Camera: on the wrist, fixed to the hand. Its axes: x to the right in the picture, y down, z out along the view.
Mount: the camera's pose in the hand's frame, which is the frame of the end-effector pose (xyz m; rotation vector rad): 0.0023 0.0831 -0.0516 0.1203 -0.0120 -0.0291
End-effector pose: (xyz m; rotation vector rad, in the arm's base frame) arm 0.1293 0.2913 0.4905 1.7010 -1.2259 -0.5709
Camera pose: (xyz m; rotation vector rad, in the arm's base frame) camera 0.1313 0.3049 0.5874 1.8207 -1.2677 -0.5346
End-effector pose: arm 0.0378 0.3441 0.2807 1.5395 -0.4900 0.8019
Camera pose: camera -0.0308 0.3833 0.3384 1.6596 -0.4337 0.8123
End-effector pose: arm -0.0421 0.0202 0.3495 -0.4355 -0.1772 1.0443
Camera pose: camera -0.0893 0.0441 0.2672 -0.3170 -0.1303 1.0233
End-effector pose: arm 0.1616 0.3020 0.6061 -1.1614 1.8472 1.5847
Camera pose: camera 0.1023 0.2514 0.6652 -1.1180 1.8815 1.4405
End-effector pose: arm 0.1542 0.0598 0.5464 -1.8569 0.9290 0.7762
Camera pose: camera 0.0924 -0.0141 0.5294 -1.7555 0.9192 0.6979
